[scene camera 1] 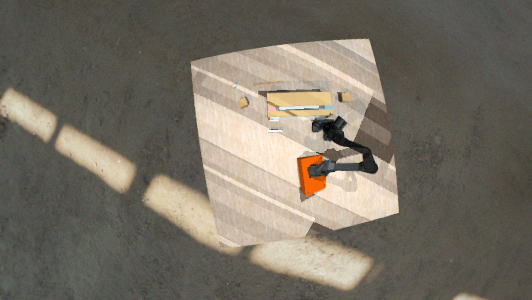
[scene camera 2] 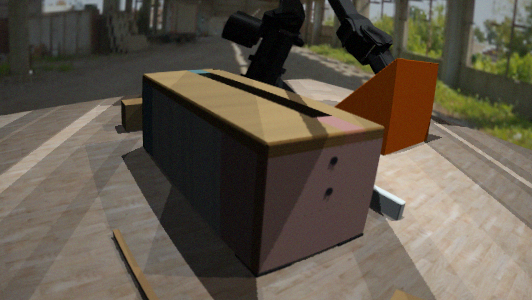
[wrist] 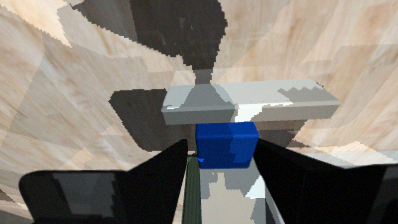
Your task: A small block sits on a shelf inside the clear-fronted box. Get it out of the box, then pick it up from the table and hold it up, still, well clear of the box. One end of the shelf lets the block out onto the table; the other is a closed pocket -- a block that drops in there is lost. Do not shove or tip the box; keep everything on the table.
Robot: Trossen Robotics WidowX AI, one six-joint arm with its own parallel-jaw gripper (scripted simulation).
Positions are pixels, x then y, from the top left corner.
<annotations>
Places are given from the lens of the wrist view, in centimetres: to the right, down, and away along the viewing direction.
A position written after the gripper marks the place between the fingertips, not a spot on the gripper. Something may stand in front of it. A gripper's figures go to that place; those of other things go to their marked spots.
gripper [wrist: 218, 143]: 2, 2, 11
wooden-topped box [wrist: 292, 99]: 5, -1, 7
blue block [wrist: 219, 145]: 1, 2, 7
</annotations>
